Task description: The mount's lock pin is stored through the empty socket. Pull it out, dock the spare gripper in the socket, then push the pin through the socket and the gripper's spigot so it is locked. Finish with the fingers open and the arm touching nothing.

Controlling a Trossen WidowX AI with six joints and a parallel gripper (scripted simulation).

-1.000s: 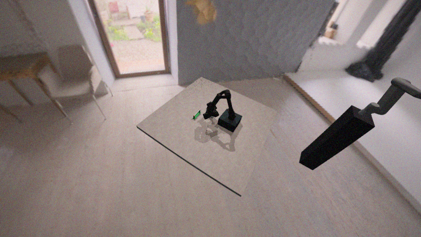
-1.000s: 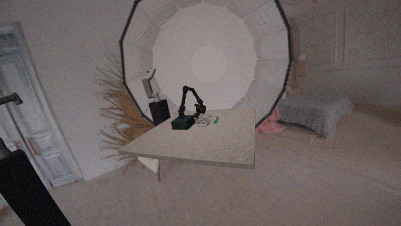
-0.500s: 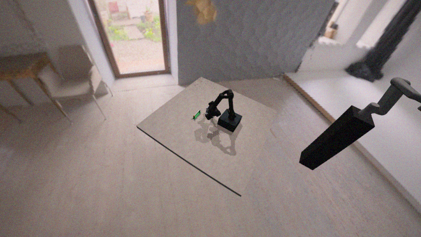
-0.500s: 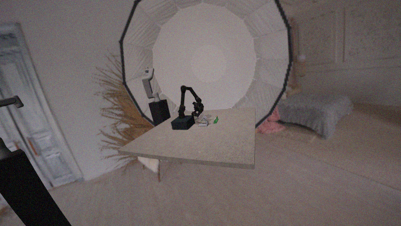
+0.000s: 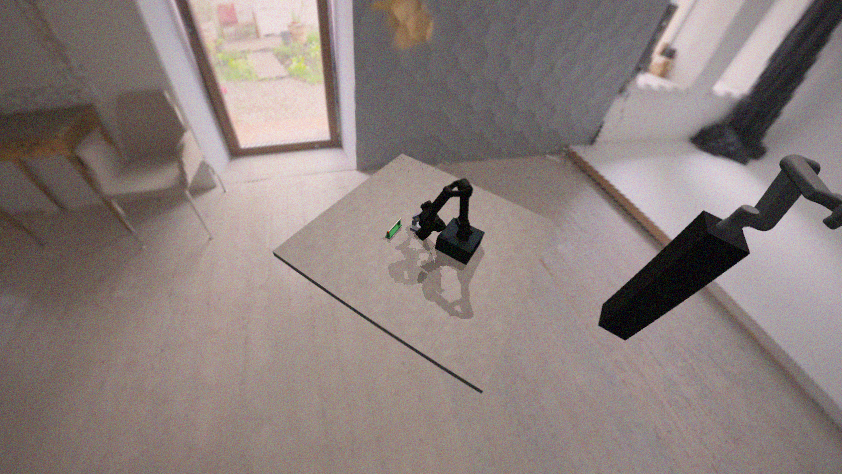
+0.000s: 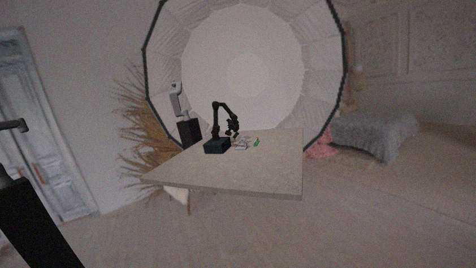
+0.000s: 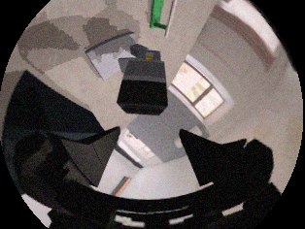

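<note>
The green strip lies 180 mm ahead of my gripper tip, 160 mm below it and 130 mm to the left of it. The rest, counted from my gripper tip: spare gripper 60 mm below, 50 mm ahead, 10 mm to the left; then grey mount 120 mm below, 80 mm ahead, 20 mm to the left.
</note>
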